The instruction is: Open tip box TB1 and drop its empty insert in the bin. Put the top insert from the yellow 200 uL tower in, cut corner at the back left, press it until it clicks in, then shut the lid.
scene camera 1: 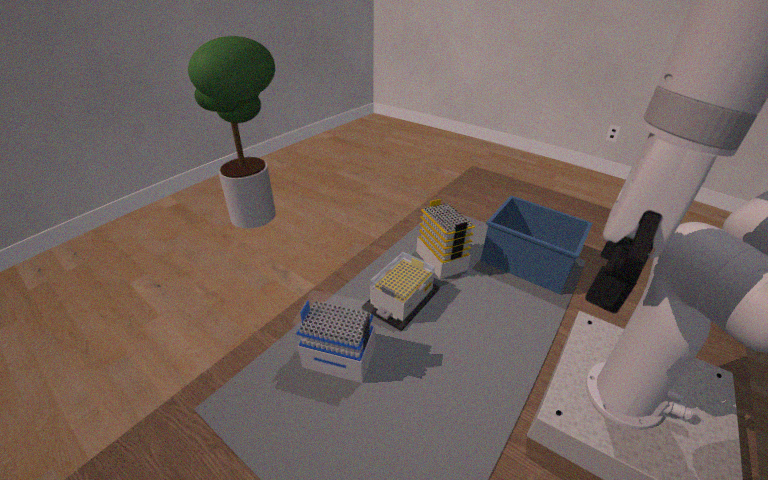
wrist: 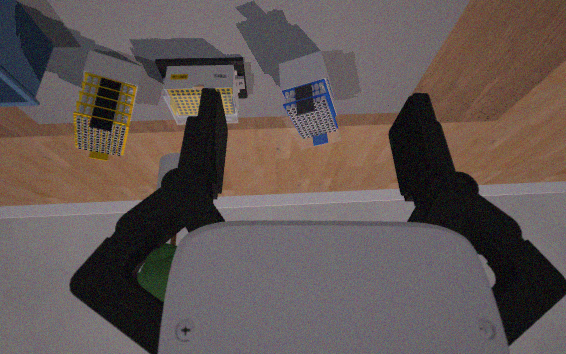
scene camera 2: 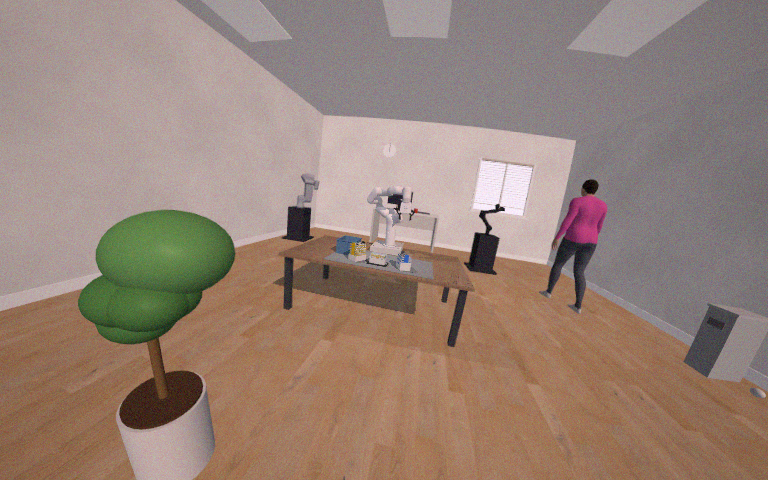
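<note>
The white tip box (scene camera 1: 390, 305) (scene camera 2: 377, 260) (wrist: 200, 75) stands on a dark base; its label is too small to read. Its yellow gridded insert (scene camera 1: 404, 278) (wrist: 185, 102) shows without tips, and a clear lid appears shut over it. The yellow tower (scene camera 1: 444, 243) (scene camera 2: 357, 250) (wrist: 105, 107) has several stacked tip-filled inserts, with a yellow tab on top. The blue bin (scene camera 1: 523, 263) (scene camera 2: 346, 245) (wrist: 20, 60) is beside the tower. My gripper (scene camera 2: 404, 216) (wrist: 312, 110) is open and empty, raised on the robot-base side, away from the boxes. It is partly hidden in scene camera 1.
A blue tower (scene camera 1: 334, 356) (scene camera 2: 404, 262) (wrist: 310, 107) of tip inserts stands on the other side of the tip box. These stand on a grey mat (scene camera 1: 441, 407) on the wooden table (scene camera 2: 447, 272). The robot's base plate (scene camera 1: 566, 384) is beside the mat. A plant and a person are away from the table.
</note>
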